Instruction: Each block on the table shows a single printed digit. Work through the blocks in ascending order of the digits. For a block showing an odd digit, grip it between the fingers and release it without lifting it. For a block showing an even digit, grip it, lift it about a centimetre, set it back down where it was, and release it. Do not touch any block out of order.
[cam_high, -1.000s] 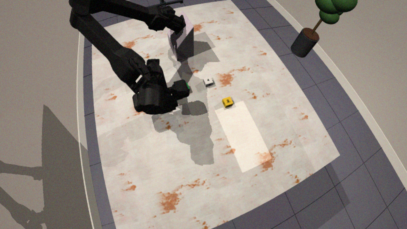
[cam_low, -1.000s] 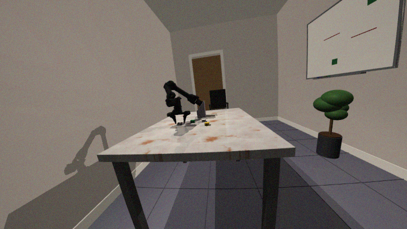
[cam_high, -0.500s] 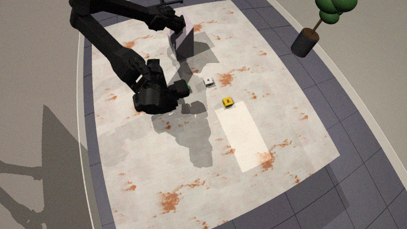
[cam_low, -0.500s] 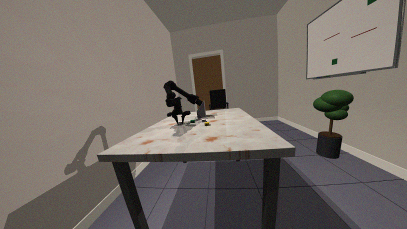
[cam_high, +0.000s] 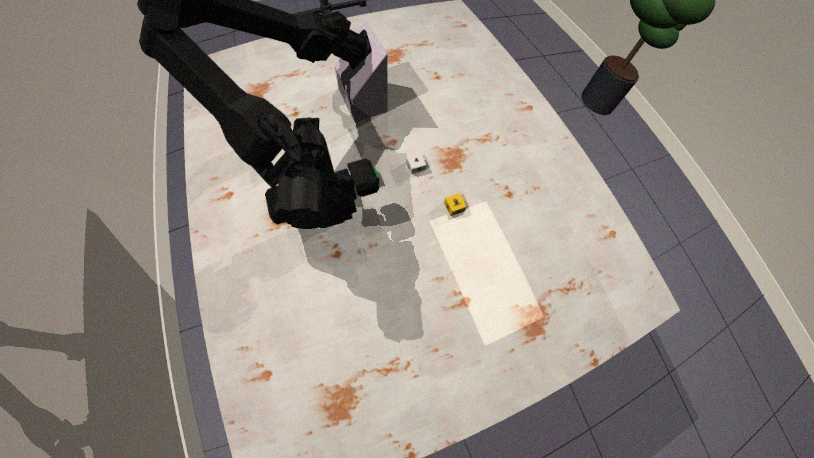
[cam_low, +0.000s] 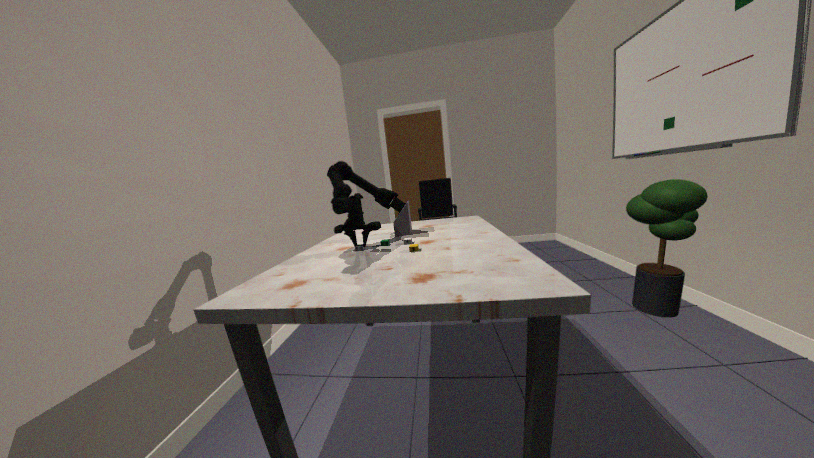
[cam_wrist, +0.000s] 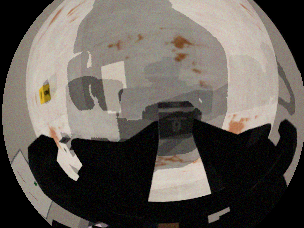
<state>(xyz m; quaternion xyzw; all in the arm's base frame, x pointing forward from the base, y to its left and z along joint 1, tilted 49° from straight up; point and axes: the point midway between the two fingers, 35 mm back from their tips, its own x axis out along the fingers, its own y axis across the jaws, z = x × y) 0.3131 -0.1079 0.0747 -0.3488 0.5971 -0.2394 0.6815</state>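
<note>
My gripper tip is now right at the grey block. The rest, counted from my gripper tip: white block: 70 mm behind, 190 mm to the left; green block: 60 mm behind, 90 mm to the left; yellow block: 50 mm ahead, 240 mm to the left.
</note>
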